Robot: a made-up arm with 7 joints.
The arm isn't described. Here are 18 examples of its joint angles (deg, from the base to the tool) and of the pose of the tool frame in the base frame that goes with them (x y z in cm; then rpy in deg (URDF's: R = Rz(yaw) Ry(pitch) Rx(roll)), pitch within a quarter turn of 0, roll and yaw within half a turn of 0).
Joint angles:
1: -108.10 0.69 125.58 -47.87 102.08 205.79 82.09
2: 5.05 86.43 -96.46 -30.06 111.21 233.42 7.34
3: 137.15 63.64 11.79 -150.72 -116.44 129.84 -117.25
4: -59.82 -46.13 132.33 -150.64 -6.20 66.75 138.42
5: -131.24 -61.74 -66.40 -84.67 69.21 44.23 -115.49
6: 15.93 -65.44 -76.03 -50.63 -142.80 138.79 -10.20
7: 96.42 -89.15 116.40 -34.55 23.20 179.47 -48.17
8: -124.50 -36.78 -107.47 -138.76 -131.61 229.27 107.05
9: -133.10 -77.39 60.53 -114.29 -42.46 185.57 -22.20
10: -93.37 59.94 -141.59 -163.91 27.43 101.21 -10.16
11: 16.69 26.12 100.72 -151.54 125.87 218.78 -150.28
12: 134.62 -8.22 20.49 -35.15 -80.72 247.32 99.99
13: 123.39 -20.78 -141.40 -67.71 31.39 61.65 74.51
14: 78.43 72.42 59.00 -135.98 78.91 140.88 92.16
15: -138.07 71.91 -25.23 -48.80 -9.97 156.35 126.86
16: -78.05 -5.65 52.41 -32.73 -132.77 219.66 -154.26
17: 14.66 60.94 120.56 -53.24 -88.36 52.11 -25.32
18: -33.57 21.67 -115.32 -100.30 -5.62 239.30 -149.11
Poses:
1: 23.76 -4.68 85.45 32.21 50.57 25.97
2: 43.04 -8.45 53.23 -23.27 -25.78 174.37
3: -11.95 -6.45 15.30 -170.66 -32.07 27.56
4: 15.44 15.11 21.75 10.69 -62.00 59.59
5: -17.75 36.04 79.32 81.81 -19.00 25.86
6: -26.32 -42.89 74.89 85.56 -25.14 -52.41
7: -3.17 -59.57 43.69 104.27 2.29 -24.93
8: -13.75 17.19 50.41 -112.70 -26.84 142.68
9: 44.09 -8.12 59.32 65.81 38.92 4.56
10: -14.18 22.81 54.10 174.61 6.98 108.50
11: 1.37 19.63 45.65 173.30 -5.89 132.38
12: -7.56 -4.22 85.77 63.00 -36.55 -11.02
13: 49.21 -20.86 69.01 175.11 47.43 -84.00
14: -24.96 17.27 16.44 84.83 -1.20 -56.62
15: -51.99 -37.27 42.24 -134.46 -8.17 99.43
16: 18.77 2.61 84.51 -56.85 -39.55 -104.67
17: 31.15 42.87 77.21 173.60 0.10 99.90
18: -11.60 -21.77 77.63 -8.98 38.50 -129.90
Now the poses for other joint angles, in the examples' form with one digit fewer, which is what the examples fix.
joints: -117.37 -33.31 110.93 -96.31 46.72 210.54 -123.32
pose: 38.4 5.6 70.1 76.3 18.7 65.0
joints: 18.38 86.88 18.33 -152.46 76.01 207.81 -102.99
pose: 10.0 0.8 15.0 -150.8 40.4 80.4
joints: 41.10 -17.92 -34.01 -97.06 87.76 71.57 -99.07
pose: 39.9 3.4 79.5 75.5 -70.4 -139.9
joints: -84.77 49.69 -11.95 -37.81 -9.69 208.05 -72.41
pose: 4.5 -45.4 71.1 60.5 3.6 5.9
